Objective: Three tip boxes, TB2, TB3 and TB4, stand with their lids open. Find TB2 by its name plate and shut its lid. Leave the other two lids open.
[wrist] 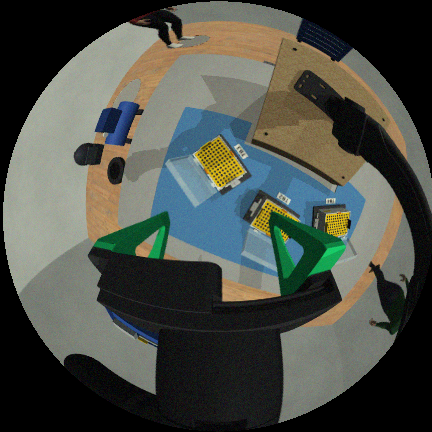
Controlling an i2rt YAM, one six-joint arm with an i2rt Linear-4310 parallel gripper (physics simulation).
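Places are measured from the arm's base along level axes (x ahead, y left, z up), in centimetres.
Pixels of known places: gripper, fingertip midpoint: (218,216); arm's base, origin of the base link: (336,107).
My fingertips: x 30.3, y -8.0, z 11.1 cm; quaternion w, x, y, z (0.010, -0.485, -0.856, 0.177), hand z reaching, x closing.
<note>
Ahead of a thing's pixels: the offset from my fingertips to its top centre. "pt": to the spot under its first point. Level surfaces: height alone.
TB2 @[dz -22.9, dx +1.1, dy +14.7 cm] (264,212) is a tip box with yellow tips, right of the middle, its name plate @[pt dz -30.2, dx -5.5, dy +14.2 cm] (283,198) behind it. Its clear lid @[pt dz -20.2, dx +8.5, dy +13.8 cm] (258,248) is open toward the bottom of the view. The right green finger hides part of the box and lid. TB3 @[dz -22.9, dx -3.5, dy -6.9 cm] (220,162) stands farther left, with its clear lid (190,181) open toward the lower left. TB4 @[dz -22.9, dx -11.0, dy +33.7 cm] (337,223) stands at the right, with its clear lid (348,251) open and partly hidden by the finger. My gripper (218,216) is open and empty, its green fingers wide apart above the blue mat.
The boxes stand on a blue mat @[dz -30.3 cm] (175,220). A brown board (300,125) with the black arm base lies at the upper right, and the arm curves down the right side. A blue device (122,123) and small black objects stand at the left table edge. People stand beyond the table.
</note>
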